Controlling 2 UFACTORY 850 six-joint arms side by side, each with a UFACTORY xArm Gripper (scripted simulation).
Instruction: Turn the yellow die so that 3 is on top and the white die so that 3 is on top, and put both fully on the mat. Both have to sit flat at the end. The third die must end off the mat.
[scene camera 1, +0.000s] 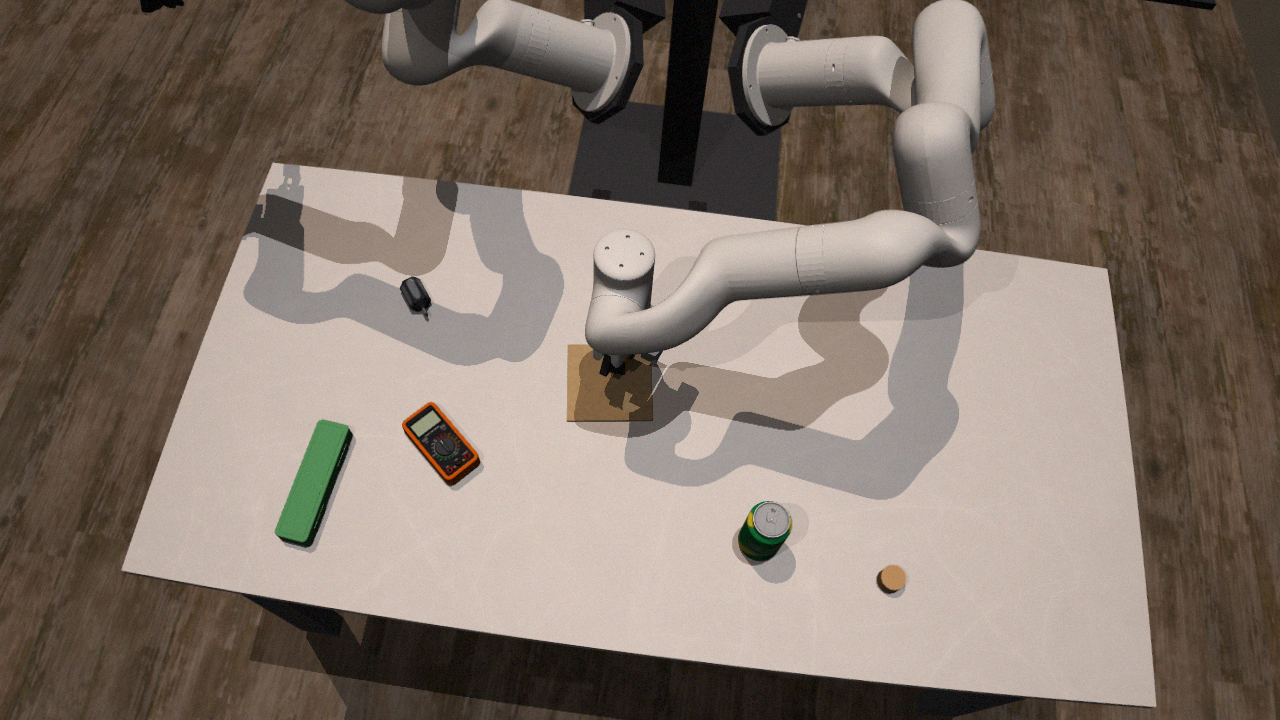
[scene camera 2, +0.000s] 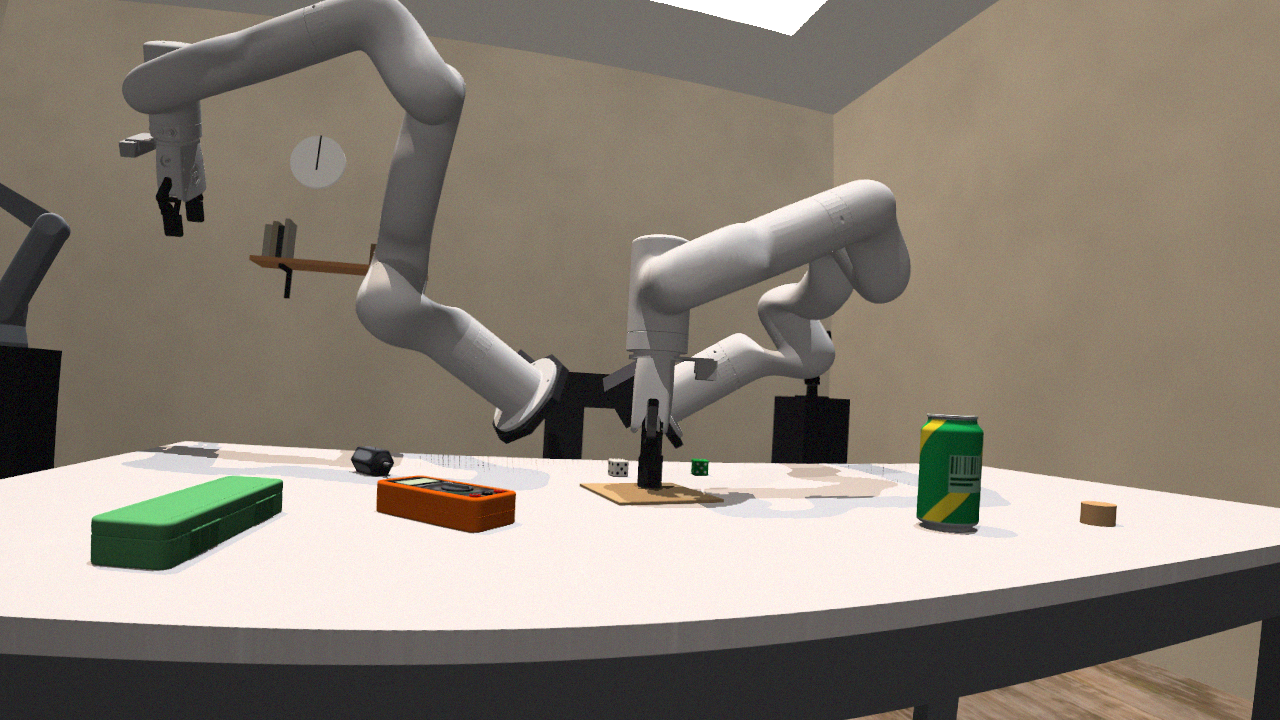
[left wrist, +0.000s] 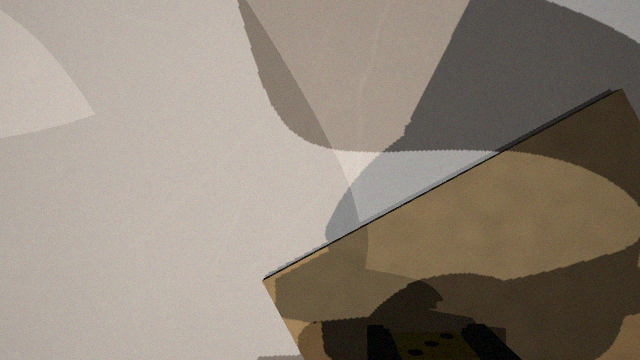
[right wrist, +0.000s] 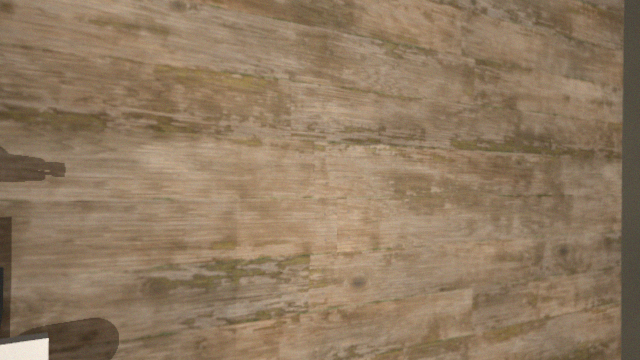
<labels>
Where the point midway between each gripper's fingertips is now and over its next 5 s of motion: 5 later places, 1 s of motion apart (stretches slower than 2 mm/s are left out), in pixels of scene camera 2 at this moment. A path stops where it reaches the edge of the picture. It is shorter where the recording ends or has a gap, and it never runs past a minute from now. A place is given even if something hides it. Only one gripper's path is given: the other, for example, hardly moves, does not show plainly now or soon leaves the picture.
My left gripper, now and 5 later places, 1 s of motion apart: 649, 485; 651, 446; 653, 412; 653, 413; 653, 415; 653, 417
</labels>
